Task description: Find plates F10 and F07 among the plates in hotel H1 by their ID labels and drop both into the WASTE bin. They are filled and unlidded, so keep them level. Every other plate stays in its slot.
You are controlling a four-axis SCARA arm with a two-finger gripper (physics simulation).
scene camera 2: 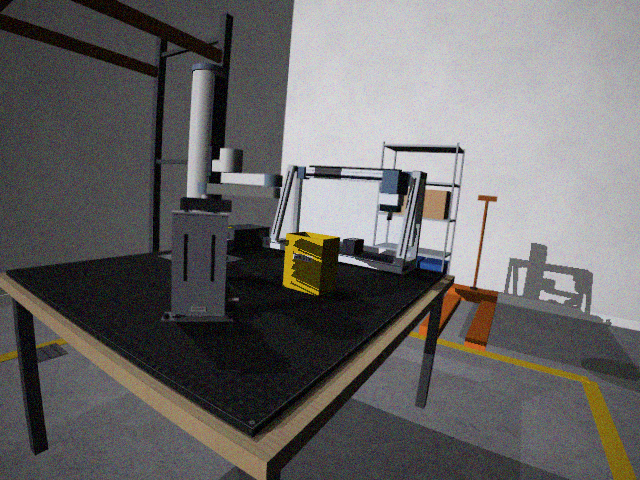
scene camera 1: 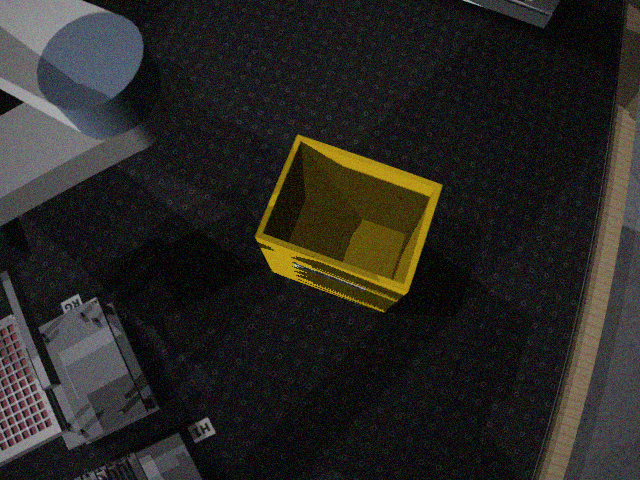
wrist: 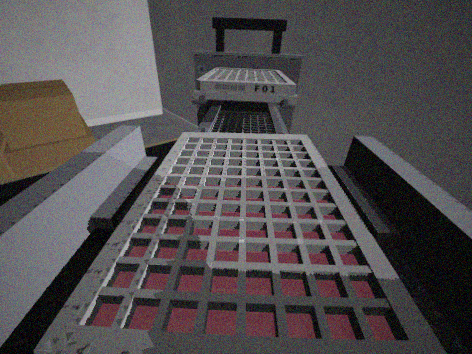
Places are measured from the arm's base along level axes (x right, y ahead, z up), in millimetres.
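Where they show: gripper, fingertip midpoint: (scene camera 1: pixel 6 411) (wrist: pixel 244 150).
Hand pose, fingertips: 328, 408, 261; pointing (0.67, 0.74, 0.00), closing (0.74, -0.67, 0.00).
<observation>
Each offset is from my fingertips to the centre of the thing, as dx, dy, dz. "spot": to the spot under its first point.
My gripper (wrist: pixel 244 150) is shut on a filled, unlidded plate @[-15, -17, -14] (wrist: pixel 242 235) (scene camera 1: pixel 23 387) with red wells. The plate lies flat between the fingers and looks level; its ID label does not show. In the wrist view, plate F01 @[+101, +113, +11] (wrist: pixel 245 89) sits ahead in a grey hotel @[spot: +186, +122, +25] (wrist: pixel 290 64) with a black handle, apart from the held plate. The H1 tag @[-9, +139, -248] (scene camera 1: pixel 201 429) lies at the bottom left of scene camera 1, beside part of a grey structure @[spot: +38, +117, -240] (scene camera 1: pixel 173 457). The yellow WASTE bin @[-302, +238, -148] (scene camera 1: pixel 382 170) (scene camera 2: pixel 310 268) stands upright, its visible inside empty. F10 and F07 labels are not readable.
A grey block @[-27, -24, -213] (scene camera 1: pixel 95 361) by the RG tag @[-99, -102, -248] (scene camera 1: pixel 72 304) stands beside the held plate in scene camera 1. The arm's link (scene camera 1: pixel 46 155) (scene camera 2: pixel 245 178) is at upper left there. A gantry frame (scene camera 2: pixel 295 201) stands behind the bin. A brown box-like object (wrist: pixel 40 125) shows left.
</observation>
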